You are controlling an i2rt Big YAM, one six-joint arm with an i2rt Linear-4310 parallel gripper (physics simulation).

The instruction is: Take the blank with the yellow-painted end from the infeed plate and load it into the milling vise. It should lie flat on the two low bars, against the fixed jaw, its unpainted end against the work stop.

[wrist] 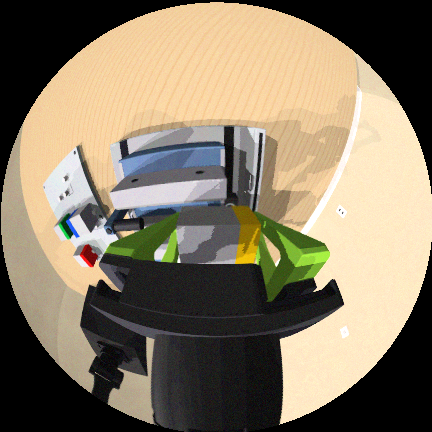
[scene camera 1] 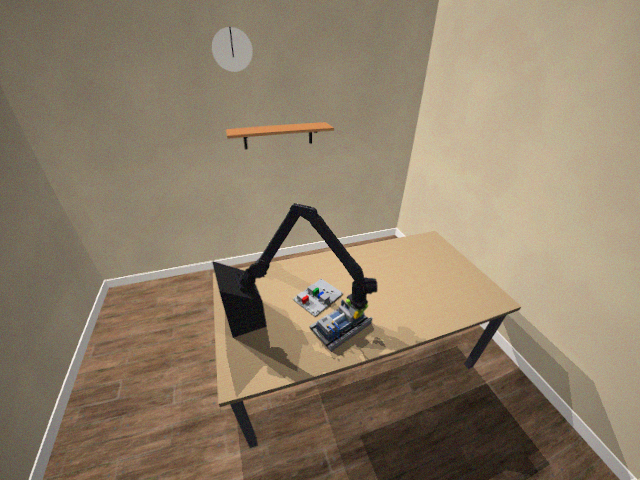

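My gripper (wrist: 216, 217) (scene camera 1: 353, 310) is shut on the grey blank with the yellow-painted end. In the wrist view the blank (wrist: 207, 242) lies crosswise between the green fingers, its yellow end at the right finger, its unpainted end at the left finger. The milling vise (wrist: 170, 192) (scene camera 1: 332, 324) is beyond the blank in the wrist view, with a grey jaw block and blue parts. The blank hides part of the vise; the low bars and the contact below the blank cannot be made out. The infeed plate (wrist: 75, 172) (scene camera 1: 315, 311) lies to the left in the wrist view.
On the infeed plate are blanks with a red end (wrist: 89, 255) (scene camera 1: 305, 299), a green end (wrist: 65, 226) (scene camera 1: 315, 291) and a blue end (wrist: 73, 223) (scene camera 1: 321, 293). A dark handle rod (wrist: 131, 224) sticks out by the vise. The table (scene camera 1: 413, 273) carries both fixtures.
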